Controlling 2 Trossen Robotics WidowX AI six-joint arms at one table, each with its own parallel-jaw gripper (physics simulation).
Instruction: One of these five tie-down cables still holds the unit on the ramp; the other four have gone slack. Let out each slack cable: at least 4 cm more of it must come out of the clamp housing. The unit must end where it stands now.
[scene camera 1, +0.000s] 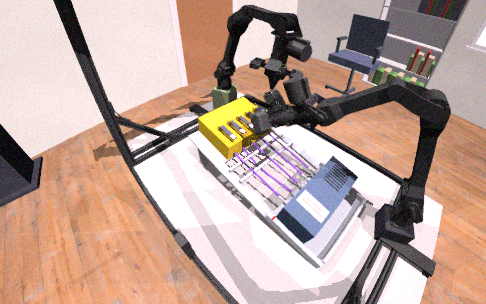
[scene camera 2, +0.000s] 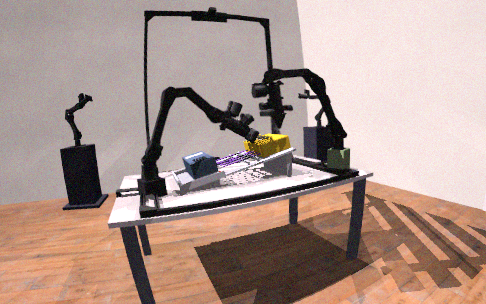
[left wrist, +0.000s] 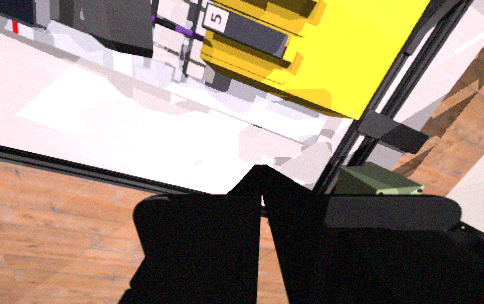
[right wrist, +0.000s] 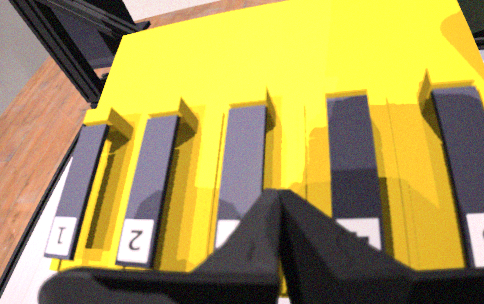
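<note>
The yellow clamp housing (scene camera 1: 212, 125) (scene camera 2: 275, 145) (left wrist: 360, 60) (right wrist: 280, 60) sits at the ramp's high end. Dark levers 1 (right wrist: 85, 175), 2 (right wrist: 150, 175), 3 (right wrist: 245, 150), 4 (right wrist: 350, 150) and 5 (left wrist: 250, 35) (right wrist: 460, 150) lie in its slots. Purple cables (scene camera 2: 230, 161) (left wrist: 184, 31) run to the blue unit (scene camera 1: 327, 187) (scene camera 2: 200, 165) low on the ramp. I cannot tell which is taut. My right gripper (right wrist: 276, 200) is shut and empty over the housing, hiding parts of labels 3 and 4. My left gripper (scene camera 2: 278, 131) (left wrist: 260, 170) is shut and empty, raised beyond the housing's lever 5 side.
A green block (scene camera 1: 224, 96) (scene camera 2: 338, 158) (left wrist: 372, 180) is at the left arm's base. White crossbars lie under the cables. A red mark (scene camera 1: 273, 218) (left wrist: 15, 27) is at the ramp's edge beside the unit. Black frame rails border the table, and both arms reach in close together near the housing.
</note>
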